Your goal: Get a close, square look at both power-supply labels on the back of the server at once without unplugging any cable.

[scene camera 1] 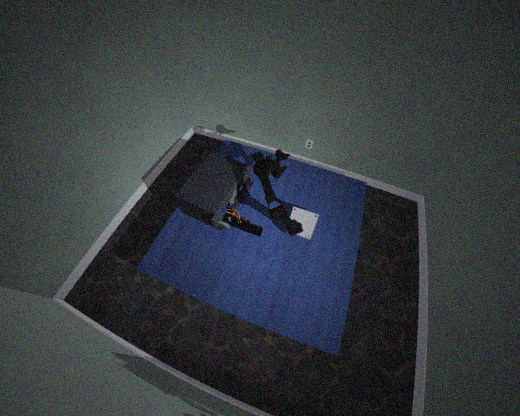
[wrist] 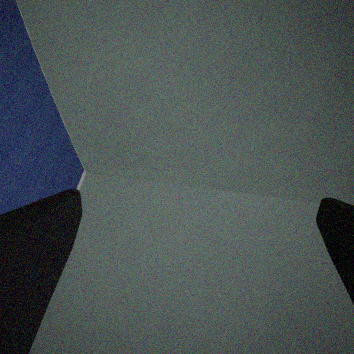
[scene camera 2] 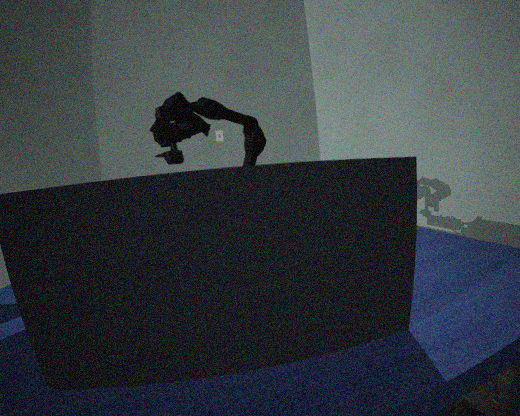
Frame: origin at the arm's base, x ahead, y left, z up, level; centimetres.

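Where they show: gripper, fingertip midpoint: (scene camera 1: 288, 160) (wrist: 203, 206) (scene camera 2: 153, 143); arm's base, origin of the base link: (scene camera 1: 296, 226).
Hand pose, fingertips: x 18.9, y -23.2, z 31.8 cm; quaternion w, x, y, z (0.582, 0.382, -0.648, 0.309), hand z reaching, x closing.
Things, the pixels of their top centre, and the offset from my fingertips. "pt": a spot on its surface instead. Level surfaces: height alone.
- orange cable, surface spot: (scene camera 1: 238, 213) pt dx +14.8, dy +39.3, dz -14.4 cm
- black strip-like object, surface spot: (scene camera 1: 246, 226) pt dx +8.6, dy +41.7, dz -21.7 cm
- blue mat, its level: dz -37.1 cm
The server appears as a large dark grey box (scene camera 1: 210, 182) (scene camera 2: 215, 275) standing on the blue mat; its broad plain side faces scene camera 2. Its cabled side, toward the arm in scene camera 1's view, is seen at a steep slant, dim and small. An orange cable (scene camera 1: 237, 213) loops near its lower corner. The power-supply labels cannot be made out in any view. My gripper (scene camera 1: 284, 166) (wrist: 203, 206) is open and empty, raised beyond the cabled side, near the wall. The wrist view shows wall between the fingers, with mat at the left.
A black strip-like object (scene camera 1: 246, 226) lies on the blue mat (scene camera 1: 260, 280) beside the orange cable. The arm's base stands by a white square plate (scene camera 1: 309, 230). A wall outlet (scene camera 1: 309, 144) (scene camera 2: 219, 135) is behind the arm. Pale skirting (scene camera 1: 400, 190) edges the dark floor.
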